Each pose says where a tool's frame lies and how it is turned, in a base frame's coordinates. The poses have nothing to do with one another.
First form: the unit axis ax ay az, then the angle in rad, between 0 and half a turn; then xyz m.
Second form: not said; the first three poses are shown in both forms.
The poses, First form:
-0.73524 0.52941 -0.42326 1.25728 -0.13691 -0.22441 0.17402
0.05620 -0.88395 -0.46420 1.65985 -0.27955 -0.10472 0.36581
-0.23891 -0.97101 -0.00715 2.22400 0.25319 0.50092 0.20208
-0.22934 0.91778 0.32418 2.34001 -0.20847 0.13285 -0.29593
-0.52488 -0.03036 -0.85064 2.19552 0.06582 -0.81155 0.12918
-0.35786 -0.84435 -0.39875 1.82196 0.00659 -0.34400 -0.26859
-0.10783 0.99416 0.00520 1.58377 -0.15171 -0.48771 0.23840
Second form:
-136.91 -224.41 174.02 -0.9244 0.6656 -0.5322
-279.55 -104.72 365.81 0.0933 -1.4672 -0.7705
253.19 500.92 202.08 -0.5313 -2.1595 -0.0159
-208.47 132.85 -295.93 -0.5367 2.1476 0.7586
65.82 -811.55 129.18 -1.1524 -0.0667 -1.8676
6.59 -344.00 -268.59 -0.6520 -1.5384 -0.7265
-151.71 -487.71 238.40 -0.1708 1.5745 0.0082

